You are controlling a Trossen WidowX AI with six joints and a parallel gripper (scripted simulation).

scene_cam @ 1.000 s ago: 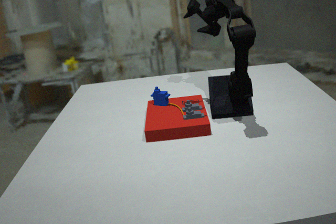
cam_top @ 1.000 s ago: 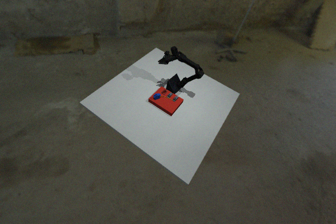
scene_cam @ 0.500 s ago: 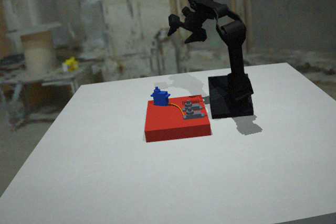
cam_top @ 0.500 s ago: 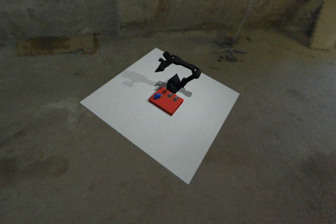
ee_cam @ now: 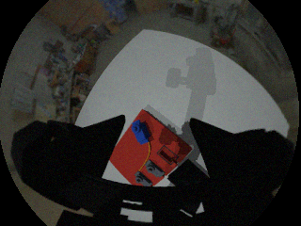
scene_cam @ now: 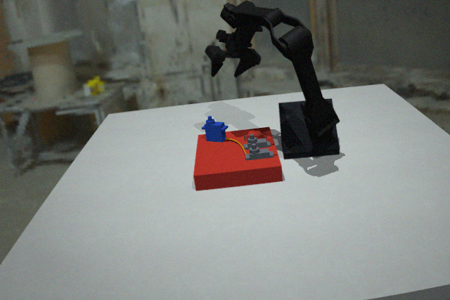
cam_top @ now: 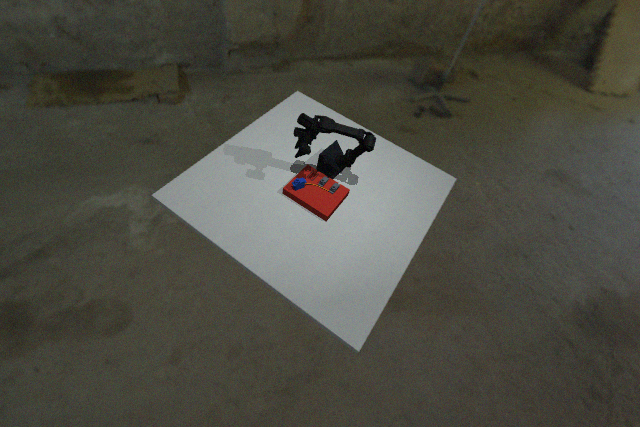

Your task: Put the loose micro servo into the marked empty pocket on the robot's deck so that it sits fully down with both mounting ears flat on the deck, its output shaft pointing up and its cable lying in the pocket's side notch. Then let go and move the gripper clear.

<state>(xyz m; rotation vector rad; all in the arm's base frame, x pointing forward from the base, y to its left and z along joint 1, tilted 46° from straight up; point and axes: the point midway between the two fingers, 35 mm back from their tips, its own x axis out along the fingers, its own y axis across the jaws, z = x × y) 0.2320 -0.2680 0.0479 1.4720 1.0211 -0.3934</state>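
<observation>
The deck is 4 cm ahead of my gripper tip, 16 cm to the left of it and 21 cm below it.
</observation>
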